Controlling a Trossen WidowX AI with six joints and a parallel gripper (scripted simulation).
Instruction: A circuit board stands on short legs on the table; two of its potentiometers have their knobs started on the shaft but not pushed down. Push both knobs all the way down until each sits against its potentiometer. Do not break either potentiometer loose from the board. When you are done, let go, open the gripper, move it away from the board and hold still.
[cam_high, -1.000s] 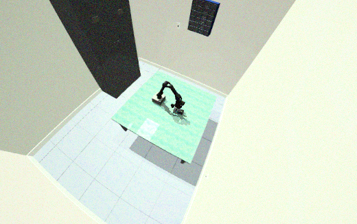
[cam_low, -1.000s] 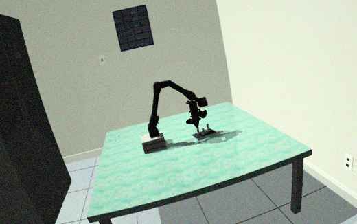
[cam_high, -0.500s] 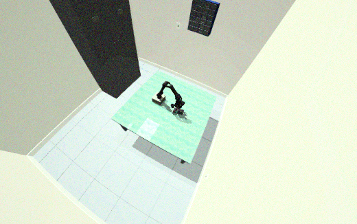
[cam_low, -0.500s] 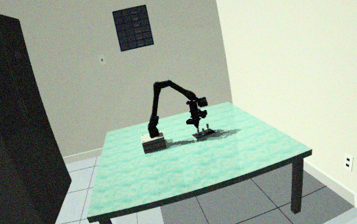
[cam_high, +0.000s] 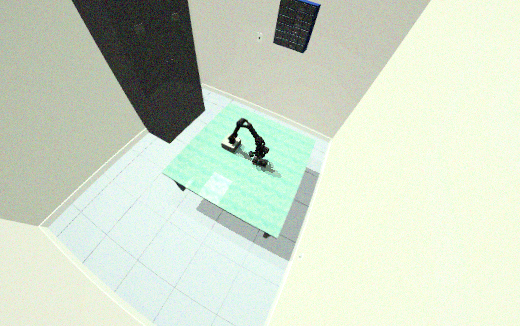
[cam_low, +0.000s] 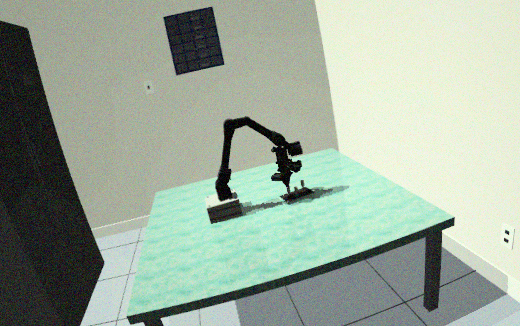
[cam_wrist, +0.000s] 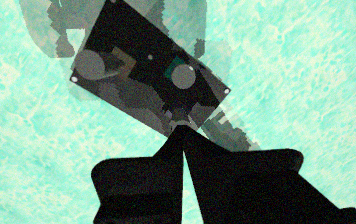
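Now: the grey round knob 40 mm to the right of my gripper tip, 30 mm ahead of it and 20 mm below it. Also, from my gripper tip: teal potentiometer (40 mm to the right, 30 mm below, 30 mm ahead).
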